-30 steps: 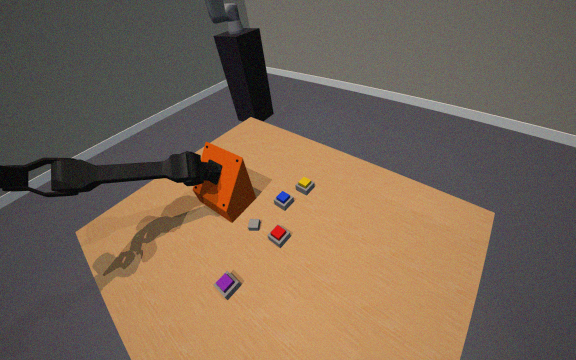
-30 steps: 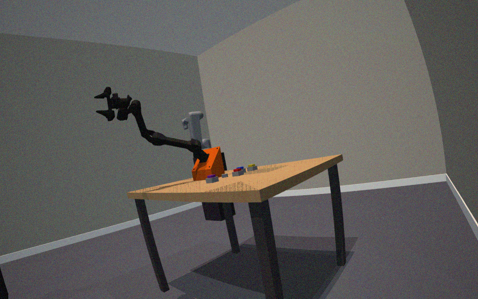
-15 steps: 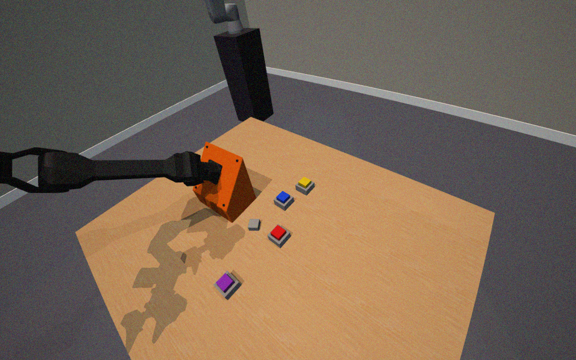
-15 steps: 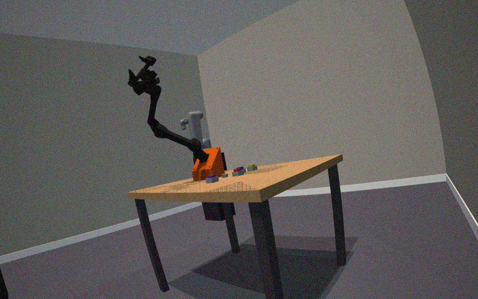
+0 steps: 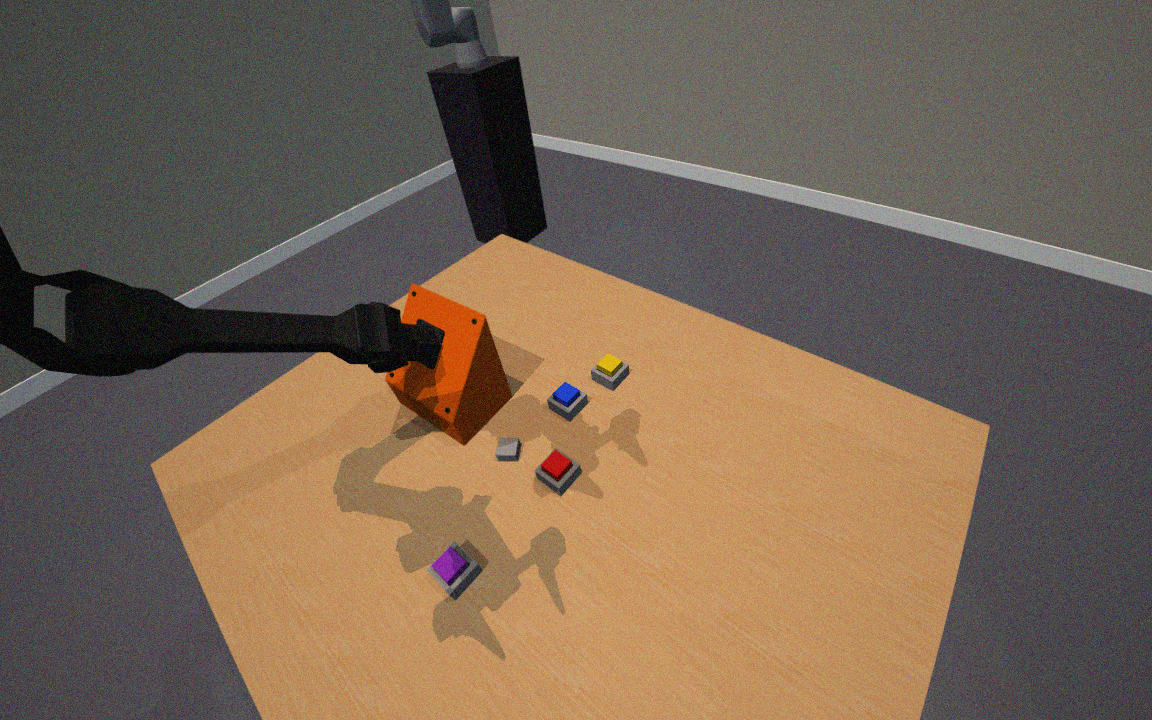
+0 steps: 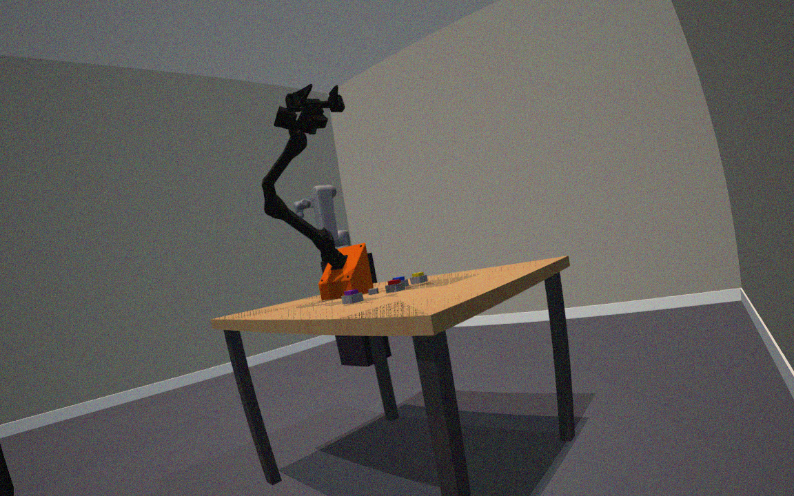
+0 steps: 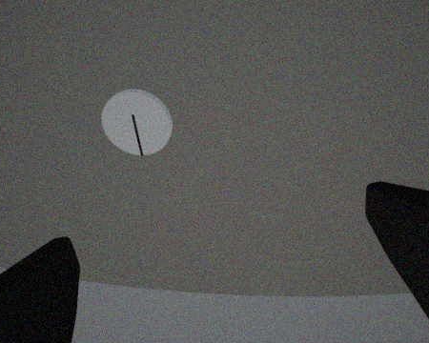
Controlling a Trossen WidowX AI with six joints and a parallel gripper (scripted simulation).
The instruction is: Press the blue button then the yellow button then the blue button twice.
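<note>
The blue button is 180 mm behind my gripper tip, 420 mm to the left of it and 620 mm below it. Round my gripper tip: purple button 140 mm behind, 110 mm to the left, 620 mm below; then small grey block 200 mm behind, 290 mm to the left, 640 mm below; then red button 110 mm behind, 300 mm to the left, 620 mm below.
</note>
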